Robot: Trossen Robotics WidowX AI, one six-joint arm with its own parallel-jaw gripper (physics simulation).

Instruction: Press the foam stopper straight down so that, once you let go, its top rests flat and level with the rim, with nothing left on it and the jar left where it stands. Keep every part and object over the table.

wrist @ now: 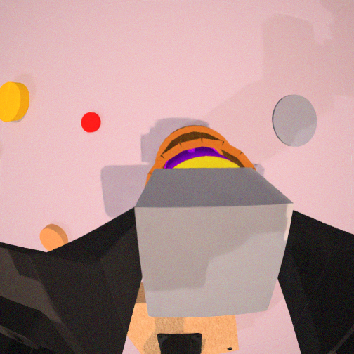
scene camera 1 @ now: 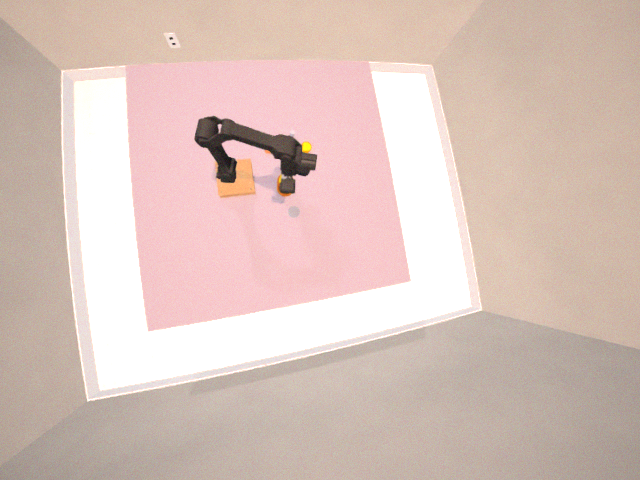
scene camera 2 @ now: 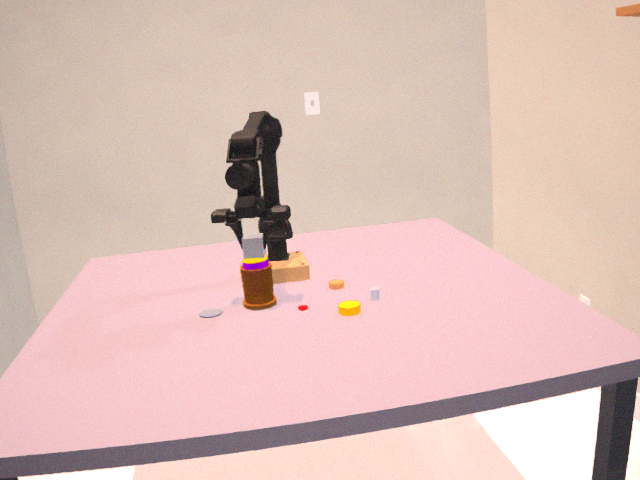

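The brown-orange jar (scene camera 2: 257, 287) (wrist: 191, 136) stands upright on the table. The foam stopper (scene camera 2: 255, 265) (wrist: 211, 162) has a purple side and a yellow top. It sits in the jar's mouth with a purple band showing above the rim. My gripper (scene camera 2: 252, 239) (wrist: 207, 211) is shut on a grey block, directly above the jar. The grey block (scene camera 2: 253, 248) (wrist: 212, 265) is upright, its lower end at or just above the stopper's yellow top. The block hides part of the stopper in the wrist view, and whether they touch is unclear.
A grey disc (scene camera 1: 293, 211) (scene camera 2: 210, 313) (wrist: 295, 120) lies beside the jar. On its other side are a red disc (scene camera 2: 302, 307) (wrist: 91, 122), a yellow disc (scene camera 1: 306, 146) (scene camera 2: 349, 308), an orange disc (scene camera 2: 336, 284) and a small grey piece (scene camera 2: 374, 293). The arm's wooden base (scene camera 1: 236, 188) is behind.
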